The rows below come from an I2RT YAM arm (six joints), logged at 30 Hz.
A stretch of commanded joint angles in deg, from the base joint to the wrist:
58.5 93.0 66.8 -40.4 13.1 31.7
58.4 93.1 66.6 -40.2 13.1 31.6
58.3 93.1 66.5 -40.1 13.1 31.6
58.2 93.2 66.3 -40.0 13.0 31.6
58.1 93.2 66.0 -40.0 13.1 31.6
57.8 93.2 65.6 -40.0 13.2 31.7
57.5 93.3 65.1 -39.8 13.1 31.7
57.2 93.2 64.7 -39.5 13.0 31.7
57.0 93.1 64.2 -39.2 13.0 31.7
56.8 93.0 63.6 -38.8 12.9 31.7
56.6 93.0 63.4 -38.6 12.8 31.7
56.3 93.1 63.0 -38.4 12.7 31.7
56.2 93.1 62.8 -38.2 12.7 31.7
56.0 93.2 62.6 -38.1 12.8 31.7
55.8 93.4 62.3 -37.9 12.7 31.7
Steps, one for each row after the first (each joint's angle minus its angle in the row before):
-0.1 0.1 -0.2 0.2 0.0 -0.1
-0.1 0.0 -0.1 0.1 0.0 0.0
-0.1 0.1 -0.2 0.1 -0.1 0.0
-0.1 0.0 -0.3 0.0 0.1 0.0
-0.3 0.0 -0.4 0.0 0.1 0.1
-0.3 0.1 -0.5 0.2 -0.1 0.0
-0.3 -0.1 -0.4 0.3 -0.1 0.0
-0.2 -0.1 -0.5 0.3 0.0 0.0
-0.2 -0.1 -0.6 0.4 -0.1 0.0
-0.2 0.0 -0.2 0.2 -0.1 0.0
-0.3 0.1 -0.4 0.2 -0.1 0.0
-0.1 0.0 -0.2 0.2 0.0 0.0
-0.2 0.1 -0.2 0.1 0.1 0.0
-0.2 0.2 -0.3 0.2 -0.1 0.0

